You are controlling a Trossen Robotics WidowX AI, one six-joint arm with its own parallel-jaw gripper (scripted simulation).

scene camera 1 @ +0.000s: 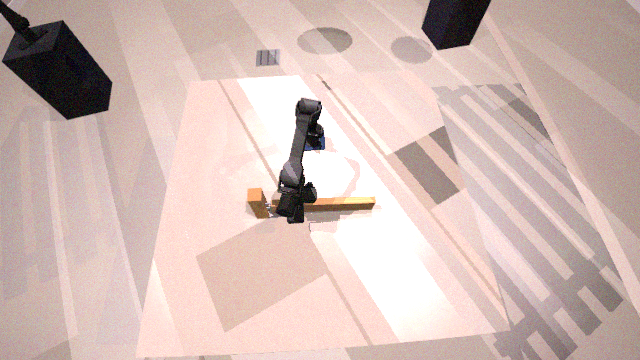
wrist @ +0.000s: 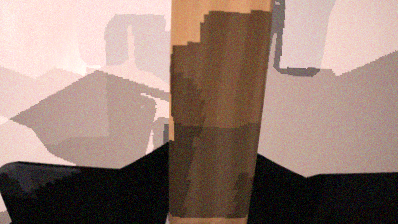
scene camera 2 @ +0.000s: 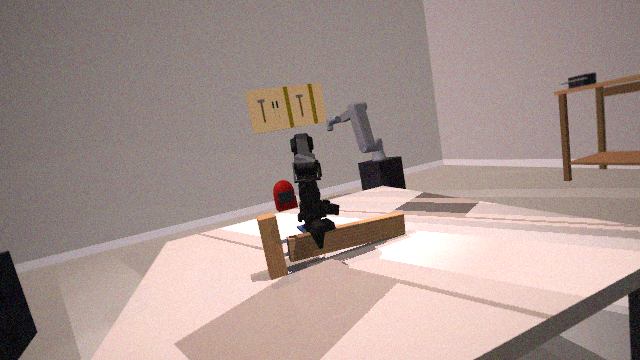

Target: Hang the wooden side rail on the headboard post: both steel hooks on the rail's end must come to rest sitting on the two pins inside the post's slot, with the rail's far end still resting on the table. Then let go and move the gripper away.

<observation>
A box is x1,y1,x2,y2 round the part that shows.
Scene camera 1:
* wooden side rail: [265,196,375,212]
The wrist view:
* my gripper: [0,141,397,223]
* wooden side rail: [168,0,273,223]
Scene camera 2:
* my gripper: [297,200,339,248]
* wooden side rail: [281,212,405,261]
</observation>
